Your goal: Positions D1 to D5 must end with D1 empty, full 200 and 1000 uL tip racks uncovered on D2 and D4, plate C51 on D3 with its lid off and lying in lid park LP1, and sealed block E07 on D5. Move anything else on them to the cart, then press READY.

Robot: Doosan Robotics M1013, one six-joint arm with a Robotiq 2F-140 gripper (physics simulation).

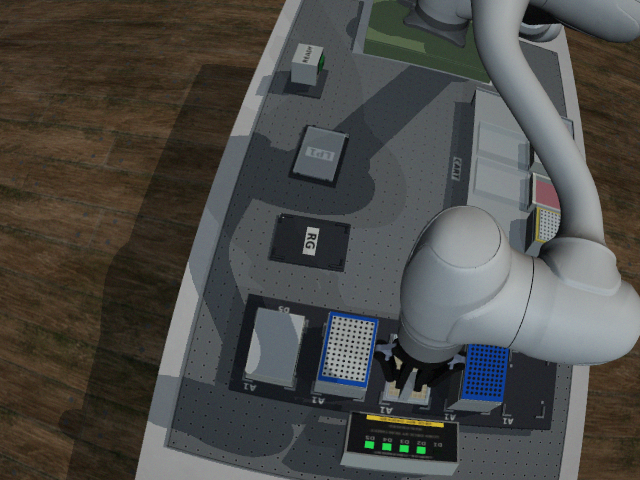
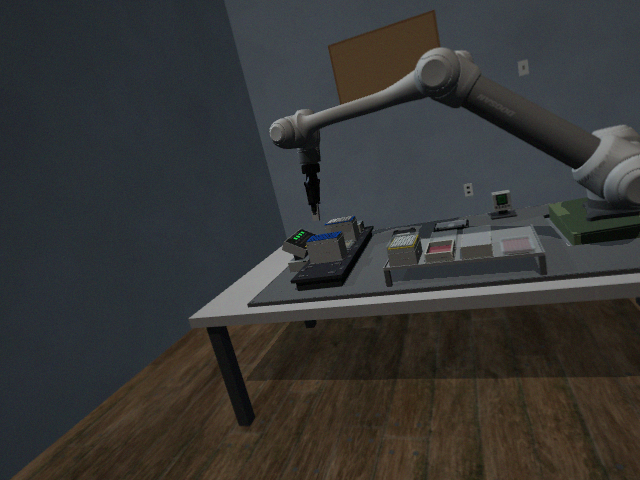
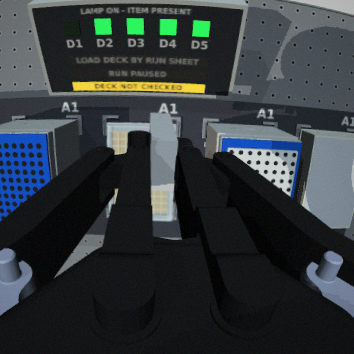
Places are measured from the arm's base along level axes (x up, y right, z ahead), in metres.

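Pixels of known places: gripper, fingertip midpoint: (image 1: 404,393) (image 2: 316,220) (image 3: 158,131); arm's base at its link origin: (image 1: 439,18) (image 2: 616,209).
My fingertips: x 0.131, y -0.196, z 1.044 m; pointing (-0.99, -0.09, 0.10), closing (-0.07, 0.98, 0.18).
Observation:
For each thing: its top centre in the pictures, then the offset to it from my fingertips. "pt": a spot on its surface instead.
- uncovered beige-welled plate at its top centre: (image 3: 139,176) (image 1: 412,368) dx -0.111, dy -0.010, dz -0.078 m
- blue rack at its top centre: (image 3: 16,192) (image 1: 486,367) (image 2: 324,236) dx -0.037, dy -0.131, dz -0.101 m
- blue-rimmed rack with a white top, top centre: (image 3: 256,201) (image 1: 348,348) (image 2: 339,219) dx -0.033, dy +0.111, dz -0.049 m
- flat pale grey block at its top centre: (image 3: 334,185) (image 1: 274,344) dx -0.089, dy +0.232, dz -0.022 m
- clear lid at its top centre: (image 1: 320,151) (image 2: 450,223) dx -0.160, dy +0.327, dz -0.468 m
- READY box at its top centre: (image 1: 307,54) (image 2: 500,192) dx -0.074, dy +0.444, dz -0.668 m
- status panel at a spot on its surface: (image 3: 135,60) pt dx -0.068, dy -0.039, dz +0.052 m
- cart at its top centre: (image 1: 527,173) (image 2: 459,245) dx -0.112, dy -0.130, dz -0.597 m
- yellow-rimmed rack at its top centre: (image 1: 561,228) (image 2: 403,238) dx -0.048, dy -0.220, dz -0.446 m
- pink-filled box at its top centre: (image 1: 555,194) (image 2: 439,246) dx -0.087, dy -0.204, dz -0.553 m
- dark RG nest at its top centre: (image 1: 311,239) (image 2: 403,232) dx -0.164, dy +0.264, dz -0.268 m
My gripper (image 1: 409,384) (image 2: 315,214) (image 3: 158,131) is shut and empty, above the uncovered beige-welled plate (image 1: 393,392) (image 3: 161,202) on D3, covering part of it. A blue rack (image 1: 485,374) (image 2: 326,246) (image 3: 22,170) stands on D2, and a blue-rimmed rack with a white top (image 1: 347,348) (image 3: 265,165) on D4; both are uncovered. A flat pale grey block (image 1: 276,346) (image 3: 330,175) sits on D5. D1 is bare. A clear lid (image 1: 320,153) (image 2: 451,224) lies in LP1. The READY box (image 1: 307,64) (image 2: 501,200) stands near the robot base.
The status panel (image 1: 403,458) (image 3: 135,60) shows D2 to D5 lit, D1 dark, and "DECK NOT CHECKED". The cart (image 1: 480,98) (image 2: 465,262) bears a yellow-rimmed rack (image 1: 547,224) (image 2: 404,250), a pink-filled box (image 1: 546,192) (image 2: 440,250) and other labware. The dark RG nest (image 1: 330,242) is empty.

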